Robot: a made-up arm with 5 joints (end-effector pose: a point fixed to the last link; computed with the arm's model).
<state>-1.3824 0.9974 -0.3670 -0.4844 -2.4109</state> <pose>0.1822 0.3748 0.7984 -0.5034 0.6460 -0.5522 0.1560</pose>
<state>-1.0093 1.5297 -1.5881 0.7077 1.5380</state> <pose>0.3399 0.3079 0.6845 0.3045 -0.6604 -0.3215 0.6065</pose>
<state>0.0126 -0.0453 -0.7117 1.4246 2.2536</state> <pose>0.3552 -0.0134 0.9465 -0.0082 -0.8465 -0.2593 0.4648</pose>
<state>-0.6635 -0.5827 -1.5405 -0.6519 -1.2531</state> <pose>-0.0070 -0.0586 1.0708 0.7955 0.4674 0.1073 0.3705</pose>
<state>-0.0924 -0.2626 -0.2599 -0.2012 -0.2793</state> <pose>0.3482 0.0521 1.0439 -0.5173 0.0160 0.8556 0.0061</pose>
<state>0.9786 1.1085 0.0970 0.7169 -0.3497</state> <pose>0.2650 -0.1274 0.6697 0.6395 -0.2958 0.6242 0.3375</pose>
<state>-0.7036 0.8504 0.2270 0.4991 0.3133</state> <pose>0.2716 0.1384 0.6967 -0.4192 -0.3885 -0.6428 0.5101</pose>
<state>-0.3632 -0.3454 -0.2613 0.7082 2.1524</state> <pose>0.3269 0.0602 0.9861 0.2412 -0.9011 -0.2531 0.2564</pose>
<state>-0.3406 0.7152 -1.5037 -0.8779 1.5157</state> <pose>0.3867 0.0793 1.0595 -0.6120 0.5336 0.3663 0.4545</pose>
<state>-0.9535 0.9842 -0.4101 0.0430 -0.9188</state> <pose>0.3039 0.3083 0.7312 -0.2199 0.1343 -0.9195 0.2969</pose>
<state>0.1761 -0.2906 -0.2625 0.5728 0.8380</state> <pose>0.3471 -0.0331 0.9627 0.1097 -0.5769 -0.8094 0.0057</pose>
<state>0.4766 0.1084 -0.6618 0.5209 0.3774</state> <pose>0.3954 -0.1148 0.9588 -0.1023 0.4032 0.8893 0.1902</pose>
